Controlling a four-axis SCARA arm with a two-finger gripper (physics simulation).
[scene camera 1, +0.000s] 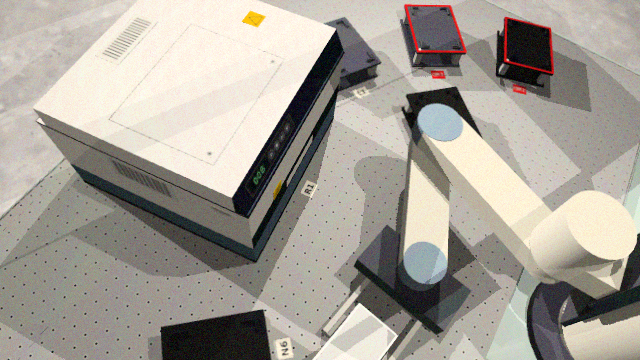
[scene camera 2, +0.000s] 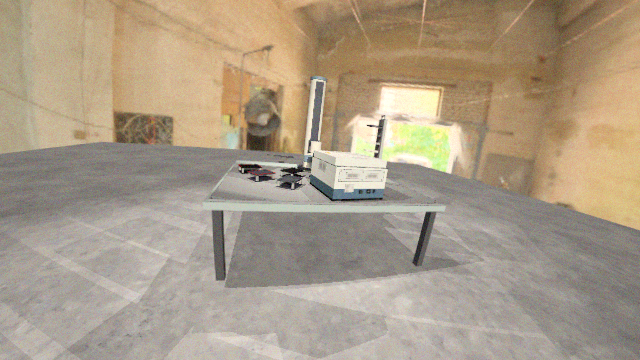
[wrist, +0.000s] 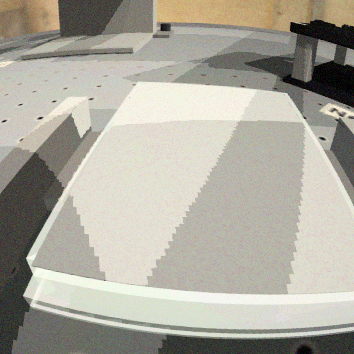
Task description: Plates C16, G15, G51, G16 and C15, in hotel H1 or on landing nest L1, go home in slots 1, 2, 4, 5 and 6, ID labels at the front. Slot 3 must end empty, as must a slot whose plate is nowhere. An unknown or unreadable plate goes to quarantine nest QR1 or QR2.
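Frame: origin at the arm's base, x ahead, y left, z up, level; metres.
Seen in the pictures: gripper, fingertip midpoint: (scene camera 1: 350, 355) (wrist: 214, 124); arm's base, origin of the base link: (scene camera 1: 590, 333) (scene camera 2: 309, 168).
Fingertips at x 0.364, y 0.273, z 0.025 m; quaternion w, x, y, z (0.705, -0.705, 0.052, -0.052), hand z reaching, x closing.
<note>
Offsets run from my fingertips to a thing's top centre. "spot": to the spot under its first point.
A plate with a pale top and clear rim {spot: dx +0.011, dy -0.038, dz +0.002 m} (scene camera 1: 356, 331) (wrist: 200, 200) lies flat between my gripper's fingers. My gripper (scene camera 1: 357, 346) (wrist: 214, 124) is shut on it, with one finger along each long side. No ID label on this plate can be read, and what is beneath it is hidden. Hotel H1 (scene camera 2: 381, 137) is a thin dark tower with shelves behind the white machine; its slots are too small to read. Landing nest L1 {dx +0.355, dy -0.553, dz +0.043 m} (scene camera 1: 356, 52) (scene camera 2: 291, 179) shows a bare top, partly hidden by the machine. The two red-rimmed quarantine nests {spot: dx +0.201, dy -0.747, dz +0.038 m} (scene camera 1: 435, 27) {spot: dx -0.017, dy -0.835, dz +0.038 m} (scene camera 1: 529, 46) show no plate.
The white machine {dx +0.437, dy -0.196, dz +0.234 m} (scene camera 1: 180, 85) (scene camera 2: 348, 172) stands at the left of scene camera 1. A black nest {dx +0.174, dy +0.121, dz +0.043 m} (scene camera 1: 215, 335) (wrist: 320, 35) stands beside label N6 {spot: dx +0.098, dy +0.048, dz -0.012 m} (scene camera 1: 284, 348). Another black nest {spot: dx +0.046, dy -0.624, dz -0.012 m} (scene camera 1: 467, 102) is partly under the arm's elbow. A grey block (wrist: 107, 17) stands beyond the plate.
</note>
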